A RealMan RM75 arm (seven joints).
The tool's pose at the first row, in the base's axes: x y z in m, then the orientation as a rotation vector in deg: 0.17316 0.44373 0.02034 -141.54 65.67 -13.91
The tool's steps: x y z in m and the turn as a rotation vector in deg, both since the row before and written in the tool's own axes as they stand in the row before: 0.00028 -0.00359 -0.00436 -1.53 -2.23 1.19; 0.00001 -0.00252 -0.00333 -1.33 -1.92 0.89; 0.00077 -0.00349 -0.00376 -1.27 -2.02 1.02; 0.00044 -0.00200 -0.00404 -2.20 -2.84 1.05; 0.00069 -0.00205 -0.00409 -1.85 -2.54 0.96; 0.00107 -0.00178 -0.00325 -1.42 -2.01 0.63; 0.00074 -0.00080 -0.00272 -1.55 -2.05 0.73
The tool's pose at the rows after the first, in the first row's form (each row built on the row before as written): 0.17443 0.44435 0.02582 -141.74 66.78 -9.95; 0.17531 0.44478 0.02988 -141.94 67.55 -6.56; 0.17745 0.44500 0.03460 -141.93 68.39 -3.03; 0.17842 0.44447 0.03899 -142.39 69.17 2.09; 0.17985 0.44370 0.04332 -142.58 69.82 6.63; 0.18162 0.44273 0.04661 -142.69 70.12 10.18; 0.18258 0.44162 0.04915 -142.78 70.53 13.90
